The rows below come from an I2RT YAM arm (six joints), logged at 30 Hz.
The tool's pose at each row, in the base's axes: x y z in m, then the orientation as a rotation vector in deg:
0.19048 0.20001 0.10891 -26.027 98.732 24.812
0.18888 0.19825 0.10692 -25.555 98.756 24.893
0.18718 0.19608 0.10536 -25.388 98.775 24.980
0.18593 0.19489 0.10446 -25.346 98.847 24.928
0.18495 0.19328 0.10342 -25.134 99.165 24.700
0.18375 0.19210 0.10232 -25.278 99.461 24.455
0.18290 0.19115 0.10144 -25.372 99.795 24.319
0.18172 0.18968 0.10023 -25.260 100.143 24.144
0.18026 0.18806 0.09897 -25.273 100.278 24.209
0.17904 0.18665 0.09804 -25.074 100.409 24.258
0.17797 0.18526 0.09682 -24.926 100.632 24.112
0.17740 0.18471 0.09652 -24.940 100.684 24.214
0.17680 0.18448 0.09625 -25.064 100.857 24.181
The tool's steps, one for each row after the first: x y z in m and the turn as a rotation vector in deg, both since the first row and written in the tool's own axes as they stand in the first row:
0.00236 -0.00075 -0.00187 0.209 -0.111 0.343
0.00434 -0.00177 -0.00412 0.244 -0.144 0.500
0.00553 -0.00217 -0.00560 0.306 -0.083 0.517
0.00684 -0.00308 -0.00706 0.593 0.175 0.609
0.00821 -0.00350 -0.00846 0.693 0.510 0.466
0.00929 -0.00390 -0.00950 0.749 0.860 0.425
0.01079 -0.00459 -0.01101 0.945 1.171 0.493
0.01240 -0.00526 -0.01283 0.900 1.298 0.558
0.01363 -0.00586 -0.01440 0.984 1.365 0.744
0.01511 -0.00654 -0.01578 1.174 1.547 0.816
0.01554 -0.00672 -0.01649 1.100 1.593 0.878
0.01593 -0.00662 -0.01706 1.062 1.792 0.831

